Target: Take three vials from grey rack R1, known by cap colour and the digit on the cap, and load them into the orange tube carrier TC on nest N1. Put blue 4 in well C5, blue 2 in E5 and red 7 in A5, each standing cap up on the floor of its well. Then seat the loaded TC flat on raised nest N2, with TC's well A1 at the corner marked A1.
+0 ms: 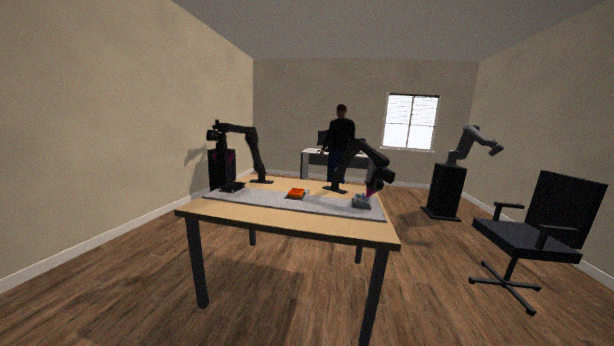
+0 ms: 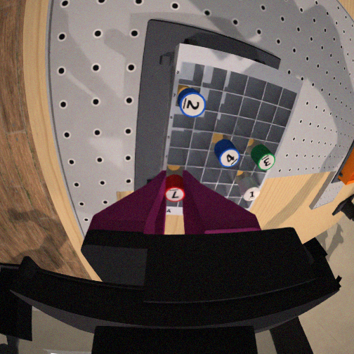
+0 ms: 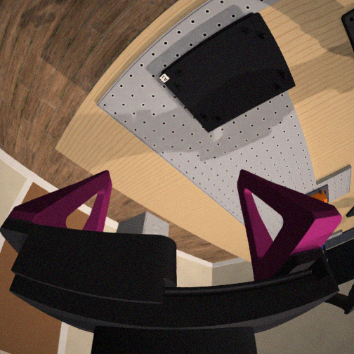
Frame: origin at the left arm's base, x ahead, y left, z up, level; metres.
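Where they show: left gripper, between the fingertips: [image 1: 366, 197]; right gripper, between the fingertips: [image 1: 222, 164]; left arm's base, origin of its link: [image 1: 334, 190]; right arm's base, origin of its link: [image 1: 261, 182].
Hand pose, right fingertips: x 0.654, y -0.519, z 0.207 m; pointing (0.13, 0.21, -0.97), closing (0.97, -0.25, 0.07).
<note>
Each offset is from my right fingertips to the centre of the thing. Level surfaces: height alone.
Grey rack R1 @(dz -0.164, dx -0.496, dy +0.809 m) [image 1: 361, 203] [image 2: 225, 56] holds the blue 2 vial [image 2: 192, 103], blue 4 vial [image 2: 228, 154], green 3 vial [image 2: 263, 158] and white 1 vial [image 2: 250, 192]. My left gripper [image 1: 369, 193] [image 2: 174, 177] is shut on the red 7 vial [image 2: 175, 191], cap up at the rack's lower left corner; whether it is lifted cannot be told. The orange carrier TC @(dz -0.175, dx -0.311, dy +0.408 m) [image 1: 296, 192] [image 2: 348, 169] [image 3: 320, 195] sits mid-table; its wells are not readable. My right gripper [image 1: 223, 158] [image 3: 174, 176] is open and empty, away from black raised nest N2 @(dz -0.174, dx -0.070, dy -0.004 m) [image 1: 232, 187] [image 3: 230, 75].
A small A1 label [image 3: 164, 78] marks one corner of N2. The grey perforated board @(dz -0.194 m) [image 1: 265, 198] [image 2: 97, 65] [image 3: 150, 117] lies on the wooden table @(dz -0.207 m) [image 1: 280, 219]. A person [image 1: 341, 135] stands behind the table. An office chair [image 1: 525, 240] is at the right.
</note>
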